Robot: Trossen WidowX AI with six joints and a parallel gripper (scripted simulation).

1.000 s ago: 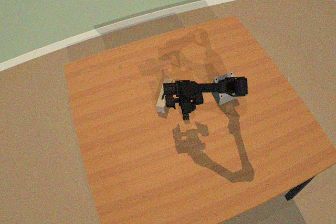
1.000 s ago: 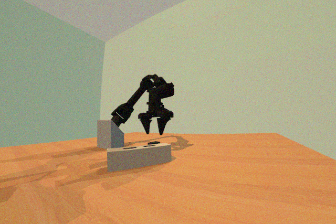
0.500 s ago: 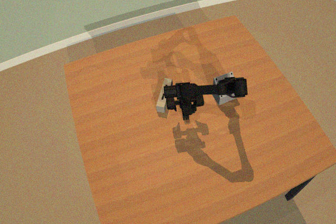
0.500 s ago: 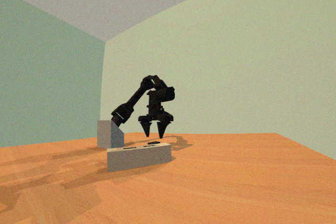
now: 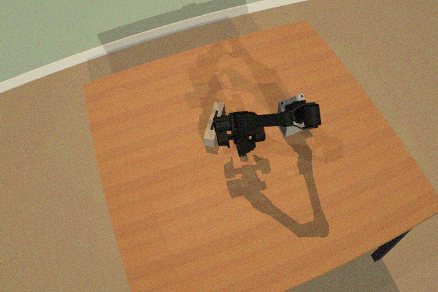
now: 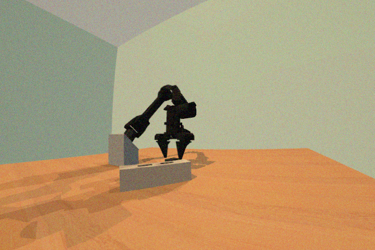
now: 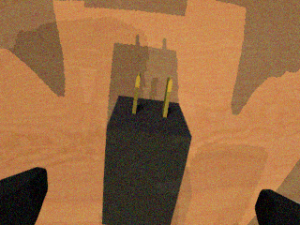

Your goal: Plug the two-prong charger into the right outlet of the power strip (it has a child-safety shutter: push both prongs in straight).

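My gripper tip is 20 mm to the right of the black two-prong charger and 20 mm above it.
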